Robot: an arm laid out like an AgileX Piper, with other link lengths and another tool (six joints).
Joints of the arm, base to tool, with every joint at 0 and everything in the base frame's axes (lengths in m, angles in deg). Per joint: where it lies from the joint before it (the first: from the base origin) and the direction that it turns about. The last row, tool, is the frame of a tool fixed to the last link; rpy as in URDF.
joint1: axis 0 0 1 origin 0 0 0.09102
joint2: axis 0 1 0 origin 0 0 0
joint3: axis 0 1 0 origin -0.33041 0 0.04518
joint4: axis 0.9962 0 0.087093 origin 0.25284 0 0.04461
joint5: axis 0 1 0 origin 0 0 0
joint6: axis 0.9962 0 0.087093 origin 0.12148 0 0.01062
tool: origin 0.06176 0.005 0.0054 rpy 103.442 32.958 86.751
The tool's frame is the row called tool.
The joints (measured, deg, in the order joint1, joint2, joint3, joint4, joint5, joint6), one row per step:
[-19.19 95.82 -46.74 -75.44 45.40 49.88]
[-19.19 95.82 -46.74 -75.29 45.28 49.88]
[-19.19 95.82 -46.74 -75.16 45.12 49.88]
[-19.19 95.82 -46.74 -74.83 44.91 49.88]
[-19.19 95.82 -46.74 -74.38 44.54 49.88]
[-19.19 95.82 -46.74 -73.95 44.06 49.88]
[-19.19 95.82 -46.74 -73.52 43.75 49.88]
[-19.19 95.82 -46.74 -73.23 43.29 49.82]
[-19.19 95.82 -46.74 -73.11 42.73 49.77]
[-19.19 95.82 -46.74 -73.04 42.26 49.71]
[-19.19 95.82 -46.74 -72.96 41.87 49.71]
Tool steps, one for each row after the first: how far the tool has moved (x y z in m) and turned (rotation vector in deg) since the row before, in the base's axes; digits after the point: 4 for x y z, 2 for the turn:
[0.0001 0.0003 -0.0004 0.17 -0.09 -0.02]
[0.0003 0.0004 -0.0004 0.18 -0.10 0.02]
[0.0002 0.0007 -0.0007 0.34 -0.18 -0.08]
[0.0004 0.0010 -0.0011 0.51 -0.28 -0.06]
[0.0008 0.0012 -0.0012 0.55 -0.33 0.03]
[0.0003 0.0009 -0.0010 0.46 -0.25 -0.09]
[0.0009 0.0010 -0.0009 0.43 -0.25 0.15]
[0.0014 0.0010 -0.0007 0.37 -0.27 0.33]
[0.0012 0.0008 -0.0006 0.29 -0.20 0.31]
[0.0009 0.0007 -0.0005 0.26 -0.21 0.21]

